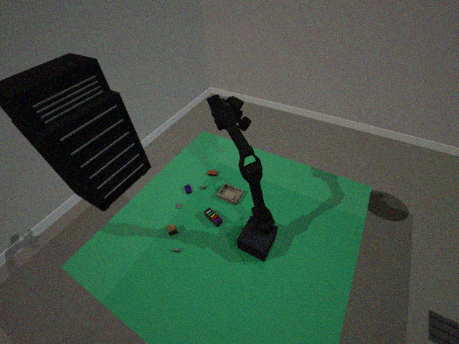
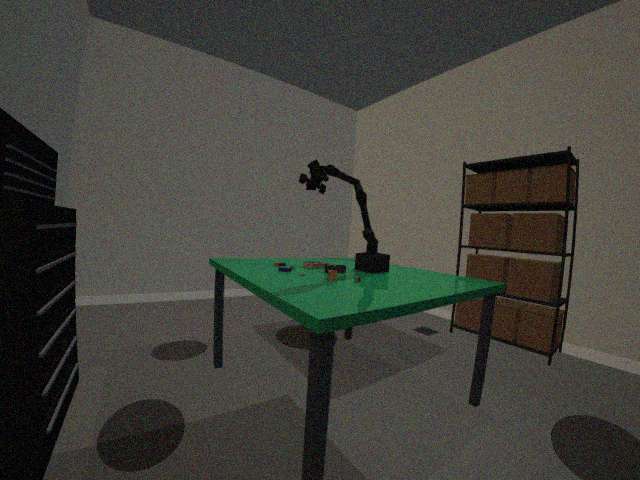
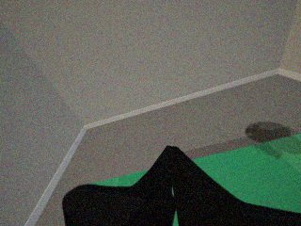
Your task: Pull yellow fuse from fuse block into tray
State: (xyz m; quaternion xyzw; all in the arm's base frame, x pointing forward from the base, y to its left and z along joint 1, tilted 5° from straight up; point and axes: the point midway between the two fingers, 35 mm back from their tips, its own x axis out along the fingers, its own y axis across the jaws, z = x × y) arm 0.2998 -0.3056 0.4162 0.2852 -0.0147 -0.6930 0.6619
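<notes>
Now: gripper tip 480 mm above the yellow fuse, 360 mm to the right of it and 30 mm past it. Round my gripper tip: white fuse 480 mm below, 350 mm to the left, 10 mm ahead; then beige tray 500 mm below, 170 mm to the left, 10 mm behind; then orange block 500 mm below, 190 mm ahead, 80 mm to the left.
</notes>
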